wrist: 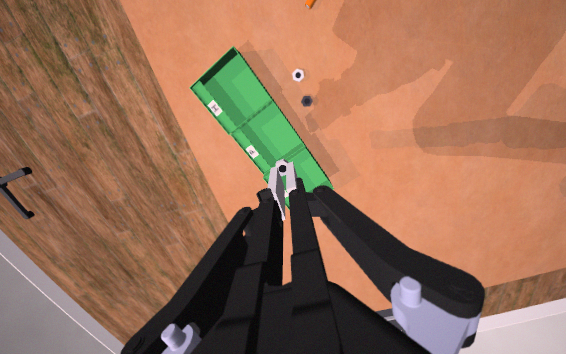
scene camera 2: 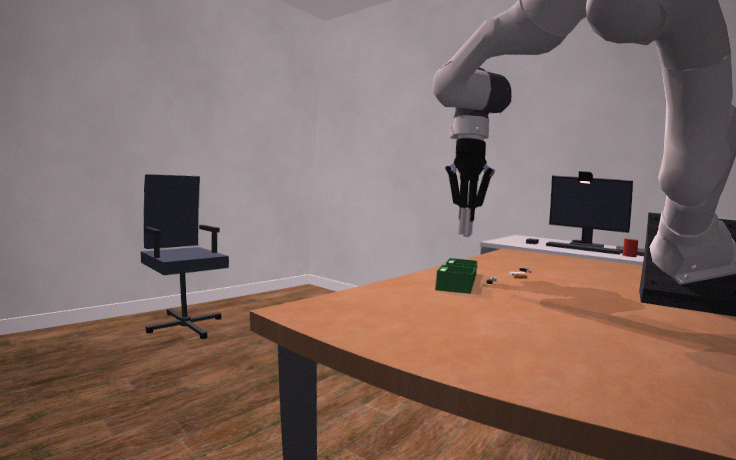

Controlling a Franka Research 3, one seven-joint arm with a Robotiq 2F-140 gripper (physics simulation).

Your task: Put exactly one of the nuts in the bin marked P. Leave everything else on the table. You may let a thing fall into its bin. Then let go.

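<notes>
My gripper [scene camera 2: 465,233] [wrist: 285,175] is high above the table, shut on a light nut [wrist: 282,162] with a dark hole, held at its fingertips. The green bin block [scene camera 2: 454,279] has several compartments in a row; in the wrist view, the H label [wrist: 214,107] is on the far one and the P label [wrist: 251,151] on the one beside it. The held nut appears over the block near the divider between the P bin [wrist: 275,132] and a nearer bin [wrist: 313,171], whose label is hidden. A white nut [wrist: 298,75] and a dark nut [wrist: 307,101] lie beside the block.
An orange stick [scene camera 2: 519,276] [wrist: 310,3] lies on the wooden table [scene camera 2: 434,336] [wrist: 410,220], with a white piece [scene camera 2: 515,272] and a small black thing [scene camera 2: 524,269] near it. A desk with a monitor [scene camera 2: 590,203] and a red cup [scene camera 2: 630,247] stands behind. The table edge runs close beside the bins.
</notes>
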